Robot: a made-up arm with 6 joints.
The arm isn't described. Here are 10 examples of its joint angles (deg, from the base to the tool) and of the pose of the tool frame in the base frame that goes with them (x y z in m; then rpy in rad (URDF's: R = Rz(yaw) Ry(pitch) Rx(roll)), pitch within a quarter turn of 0, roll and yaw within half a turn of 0).
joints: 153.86 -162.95 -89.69 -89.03 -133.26 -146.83
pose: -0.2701 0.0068 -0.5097 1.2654 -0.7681 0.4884
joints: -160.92 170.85 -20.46 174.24 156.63 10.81
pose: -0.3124 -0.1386 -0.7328 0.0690 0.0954 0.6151
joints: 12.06 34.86 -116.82 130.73 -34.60 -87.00
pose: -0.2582 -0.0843 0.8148 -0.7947 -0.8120 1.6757
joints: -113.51 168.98 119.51 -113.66 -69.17 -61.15
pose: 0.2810 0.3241 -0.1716 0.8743 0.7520 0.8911
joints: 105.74 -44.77 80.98 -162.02 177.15 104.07
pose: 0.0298 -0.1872 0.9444 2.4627 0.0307 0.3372
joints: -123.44 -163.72 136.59 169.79 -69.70 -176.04
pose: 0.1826 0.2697 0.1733 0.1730 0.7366 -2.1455
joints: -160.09 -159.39 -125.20 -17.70 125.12 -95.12
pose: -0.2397 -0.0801 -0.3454 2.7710 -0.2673 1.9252
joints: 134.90 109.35 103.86 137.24 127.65 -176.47
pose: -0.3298 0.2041 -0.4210 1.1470 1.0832 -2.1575
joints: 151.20 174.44 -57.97 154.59 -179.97 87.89
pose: -0.3776 0.1803 -0.5824 1.0745 -0.3619 1.2578
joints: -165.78 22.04 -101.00 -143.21 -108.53 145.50
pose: 0.2498 -0.0329 0.9301 -0.8168 0.0226 2.7330
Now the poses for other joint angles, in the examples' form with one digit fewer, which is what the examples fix.
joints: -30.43 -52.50 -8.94 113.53 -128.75 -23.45
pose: -0.764 0.376 0.803 -1.622 -1.043 -2.855
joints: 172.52 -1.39 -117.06 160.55 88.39 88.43
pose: 0.411 -0.119 0.437 -2.641 0.284 1.632
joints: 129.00 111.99 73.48 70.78 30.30 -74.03
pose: -0.362 0.317 -0.656 2.621 -0.234 -0.795
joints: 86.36 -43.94 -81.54 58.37 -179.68 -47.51
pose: -0.070 -0.739 0.389 -0.936 -0.222 -0.230
